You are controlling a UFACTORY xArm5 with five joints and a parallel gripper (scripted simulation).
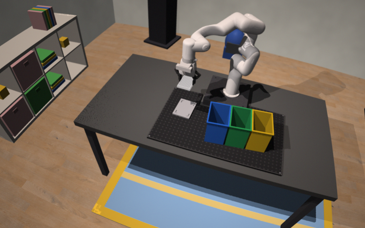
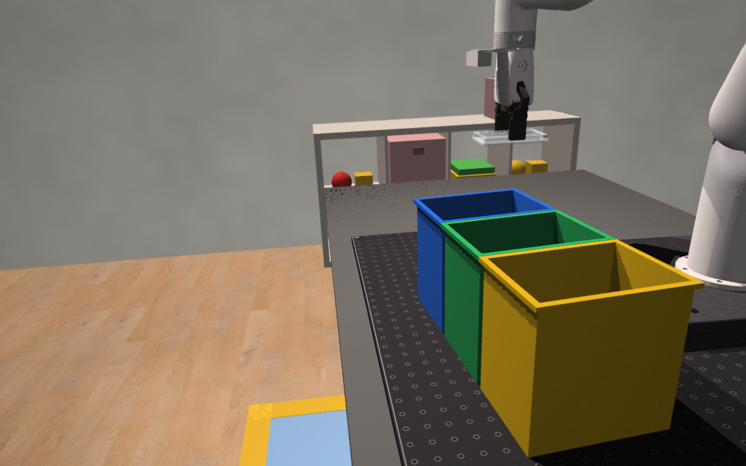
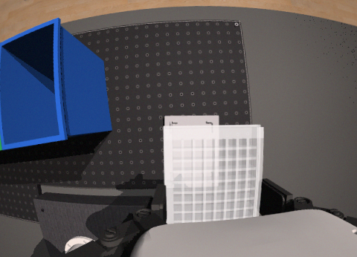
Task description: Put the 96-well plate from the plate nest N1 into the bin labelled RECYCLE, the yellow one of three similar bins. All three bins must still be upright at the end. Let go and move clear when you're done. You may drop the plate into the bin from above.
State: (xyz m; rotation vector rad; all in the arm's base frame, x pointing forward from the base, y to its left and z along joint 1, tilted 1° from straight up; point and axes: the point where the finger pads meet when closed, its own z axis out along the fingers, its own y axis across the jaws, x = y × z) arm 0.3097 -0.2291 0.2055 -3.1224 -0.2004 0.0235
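Right now the yellow bin is 520 mm to the left of my hand, 160 mm below it and 20 mm ahead of it. Round my hand: blue bin: 270 mm to the left, 160 mm below, 90 mm ahead; white 96-well plate: 10 mm below; plate nest: 240 mm below.
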